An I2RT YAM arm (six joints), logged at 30 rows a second.
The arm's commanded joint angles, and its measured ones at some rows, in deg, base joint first. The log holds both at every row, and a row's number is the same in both.
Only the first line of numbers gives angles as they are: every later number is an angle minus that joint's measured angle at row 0.
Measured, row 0:
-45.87, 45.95, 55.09, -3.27, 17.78, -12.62
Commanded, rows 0 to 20:
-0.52, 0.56, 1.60, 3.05, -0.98, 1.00
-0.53, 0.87, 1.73, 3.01, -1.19, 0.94
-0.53, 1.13, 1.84, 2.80, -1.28, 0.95
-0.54, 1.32, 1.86, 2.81, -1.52, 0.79
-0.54, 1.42, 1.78, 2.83, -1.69, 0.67
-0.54, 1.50, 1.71, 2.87, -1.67, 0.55
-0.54, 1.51, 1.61, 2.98, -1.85, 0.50
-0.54, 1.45, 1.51, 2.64, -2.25, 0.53
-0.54, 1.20, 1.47, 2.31, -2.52, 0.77
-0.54, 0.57, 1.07, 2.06, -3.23, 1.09
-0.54, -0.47, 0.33, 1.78, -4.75, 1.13
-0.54, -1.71, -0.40, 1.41, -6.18, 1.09
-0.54, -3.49, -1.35, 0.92, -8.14, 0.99
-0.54, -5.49, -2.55, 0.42, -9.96, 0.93
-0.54, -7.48, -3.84, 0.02, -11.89, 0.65
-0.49, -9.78, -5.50, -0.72, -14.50, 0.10
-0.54, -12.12, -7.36, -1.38, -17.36, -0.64
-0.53, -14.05, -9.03, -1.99, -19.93, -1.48
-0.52, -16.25, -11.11, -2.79, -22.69, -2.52
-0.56, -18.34, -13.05, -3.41, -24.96, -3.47
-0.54, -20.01, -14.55, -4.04, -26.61, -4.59
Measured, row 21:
-0.28, -17.11, -11.26, -1.20, -17.40, -1.44
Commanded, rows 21 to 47:
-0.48, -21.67, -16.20, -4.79, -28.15, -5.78
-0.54, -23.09, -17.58, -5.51, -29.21, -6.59
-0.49, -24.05, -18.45, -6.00, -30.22, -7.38
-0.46, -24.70, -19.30, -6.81, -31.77, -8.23
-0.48, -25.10, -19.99, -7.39, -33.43, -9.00
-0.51, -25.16, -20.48, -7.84, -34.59, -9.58
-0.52, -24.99, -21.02, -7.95, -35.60, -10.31
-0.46, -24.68, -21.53, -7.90, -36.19, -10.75
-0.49, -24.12, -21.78, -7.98, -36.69, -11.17
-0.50, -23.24, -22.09, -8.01, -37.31, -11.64
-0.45, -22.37, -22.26, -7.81, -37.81, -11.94
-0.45, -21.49, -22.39, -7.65, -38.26, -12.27
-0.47, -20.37, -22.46, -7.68, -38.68, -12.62
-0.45, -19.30, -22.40, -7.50, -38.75, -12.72
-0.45, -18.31, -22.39, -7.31, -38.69, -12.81
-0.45, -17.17, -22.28, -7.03, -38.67, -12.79
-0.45, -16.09, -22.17, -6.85, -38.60, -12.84
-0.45, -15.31, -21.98, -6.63, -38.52, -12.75
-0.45, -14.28, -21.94, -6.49, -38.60, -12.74
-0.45, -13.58, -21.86, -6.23, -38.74, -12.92
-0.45, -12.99, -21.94, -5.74, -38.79, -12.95
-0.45, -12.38, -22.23, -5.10, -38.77, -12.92
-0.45, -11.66, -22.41, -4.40, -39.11, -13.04
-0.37, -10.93, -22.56, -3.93, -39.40, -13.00
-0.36, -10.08, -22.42, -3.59, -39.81, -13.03
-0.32, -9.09, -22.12, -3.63, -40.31, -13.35
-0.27, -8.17, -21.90, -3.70, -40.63, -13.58
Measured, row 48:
-0.26, -9.77, -22.29, -5.79, -38.45, -12.13
